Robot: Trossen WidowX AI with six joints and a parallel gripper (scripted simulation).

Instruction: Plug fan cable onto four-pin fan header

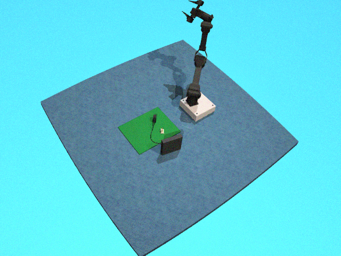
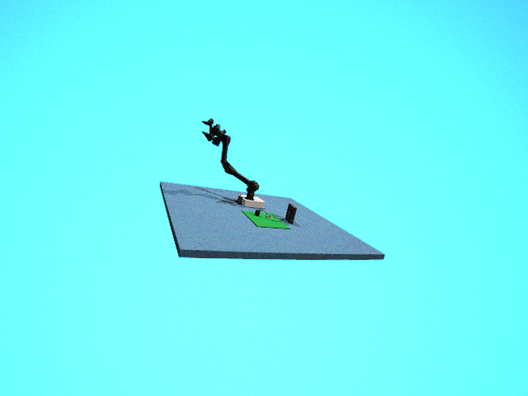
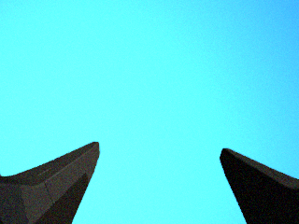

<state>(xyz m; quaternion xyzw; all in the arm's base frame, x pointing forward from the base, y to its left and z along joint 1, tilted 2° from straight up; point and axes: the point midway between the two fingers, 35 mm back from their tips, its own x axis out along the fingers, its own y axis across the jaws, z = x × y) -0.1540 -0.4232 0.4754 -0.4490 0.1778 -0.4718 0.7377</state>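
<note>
My gripper tip is 48 cm short of the green board, 52 cm to the right of it and 53 cm above it. The rest, counted from my gripper tip: dark fan 42 cm ahead, 70 cm to the left, 46 cm below.
</note>
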